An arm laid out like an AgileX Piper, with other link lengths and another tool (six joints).
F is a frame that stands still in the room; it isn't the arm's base.
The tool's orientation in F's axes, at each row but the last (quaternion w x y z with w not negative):
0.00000, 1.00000, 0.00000, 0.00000
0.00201, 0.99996, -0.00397, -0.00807
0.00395, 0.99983, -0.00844, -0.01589
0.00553, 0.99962, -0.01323, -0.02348
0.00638, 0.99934, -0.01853, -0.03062
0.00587, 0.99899, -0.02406, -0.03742
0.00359, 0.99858, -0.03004, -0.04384
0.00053, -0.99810, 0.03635, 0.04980
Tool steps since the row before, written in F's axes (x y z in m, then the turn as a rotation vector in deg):
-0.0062, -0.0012, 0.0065, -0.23, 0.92, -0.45
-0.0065, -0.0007, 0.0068, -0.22, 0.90, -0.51
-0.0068, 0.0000, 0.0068, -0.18, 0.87, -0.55
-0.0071, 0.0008, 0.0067, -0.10, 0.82, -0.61
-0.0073, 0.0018, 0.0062, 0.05, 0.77, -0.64
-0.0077, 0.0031, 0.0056, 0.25, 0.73, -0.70
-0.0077, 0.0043, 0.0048, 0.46, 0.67, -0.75
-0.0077, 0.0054, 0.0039, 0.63, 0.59, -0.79
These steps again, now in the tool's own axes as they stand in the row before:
-0.0062, 0.0012, -0.0065, -0.23, -0.92, 0.45
-0.0066, 0.0008, -0.0067, -0.22, -0.90, 0.51
-0.0070, 0.0002, -0.0066, -0.18, -0.87, 0.55
-0.0074, -0.0005, -0.0064, -0.09, -0.82, 0.61
-0.0077, -0.0014, -0.0058, 0.06, -0.78, 0.63
-0.0082, -0.0027, -0.0050, 0.27, -0.75, 0.67
-0.0083, -0.0038, -0.0041, 0.48, -0.70, 0.70
-0.0084, -0.0048, -0.0031, 0.66, -0.64, 0.73

